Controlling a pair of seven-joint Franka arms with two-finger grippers.
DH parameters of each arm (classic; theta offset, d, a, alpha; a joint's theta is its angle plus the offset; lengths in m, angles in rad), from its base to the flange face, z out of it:
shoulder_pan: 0 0.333 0 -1.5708
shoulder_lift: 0 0 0 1.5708
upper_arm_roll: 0 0.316 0.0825 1.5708
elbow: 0 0 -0.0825 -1.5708
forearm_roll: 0 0.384 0 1.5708
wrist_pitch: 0 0 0.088 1.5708
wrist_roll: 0 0.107 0 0
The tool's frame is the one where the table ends.
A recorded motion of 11 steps. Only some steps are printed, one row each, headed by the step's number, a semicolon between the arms.
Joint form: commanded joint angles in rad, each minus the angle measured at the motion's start. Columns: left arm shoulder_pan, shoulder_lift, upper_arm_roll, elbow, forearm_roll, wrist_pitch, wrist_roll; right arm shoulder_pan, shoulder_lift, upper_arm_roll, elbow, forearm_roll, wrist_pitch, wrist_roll.
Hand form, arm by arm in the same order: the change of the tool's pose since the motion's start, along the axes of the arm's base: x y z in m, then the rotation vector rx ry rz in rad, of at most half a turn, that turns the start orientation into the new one. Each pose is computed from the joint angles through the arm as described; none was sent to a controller.
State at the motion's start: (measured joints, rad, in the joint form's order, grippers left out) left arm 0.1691 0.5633 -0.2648 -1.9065 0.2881 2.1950 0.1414; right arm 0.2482 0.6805 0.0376 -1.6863 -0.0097 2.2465 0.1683
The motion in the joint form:
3: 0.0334 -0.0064 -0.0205 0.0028 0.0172 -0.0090 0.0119; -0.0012 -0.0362 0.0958 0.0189 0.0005 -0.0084 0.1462
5: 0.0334 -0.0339 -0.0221 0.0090 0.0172 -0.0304 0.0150; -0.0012 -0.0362 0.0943 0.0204 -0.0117 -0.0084 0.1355
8: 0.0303 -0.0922 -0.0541 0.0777 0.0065 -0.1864 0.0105; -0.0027 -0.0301 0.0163 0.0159 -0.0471 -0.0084 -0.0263
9: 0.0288 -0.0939 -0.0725 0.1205 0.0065 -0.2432 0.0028; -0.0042 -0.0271 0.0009 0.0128 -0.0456 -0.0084 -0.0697
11: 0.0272 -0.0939 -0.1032 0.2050 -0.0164 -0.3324 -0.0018; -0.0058 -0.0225 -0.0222 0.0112 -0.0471 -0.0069 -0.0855
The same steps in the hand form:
3: 0.0019 0.0093 0.0059 0.0010 -0.0035 -0.0078; -0.0084 0.0565 0.0343 0.0542 -0.0286 -0.0720
5: 0.0050 0.0101 0.0231 0.0106 -0.0158 -0.0100; -0.0075 0.0555 0.0348 0.0470 -0.0341 -0.0543
8: 0.0137 -0.0014 0.0773 0.0383 0.0070 -0.0087; 0.0060 0.0083 0.0263 -0.0106 -0.0436 0.0687
9: 0.0193 -0.0094 0.0938 0.0439 0.0148 -0.0084; 0.0075 -0.0019 0.0227 -0.0160 -0.0379 0.0975
11: 0.0306 -0.0233 0.1261 0.0278 0.0184 -0.0002; 0.0106 -0.0166 0.0189 -0.0305 -0.0355 0.0947

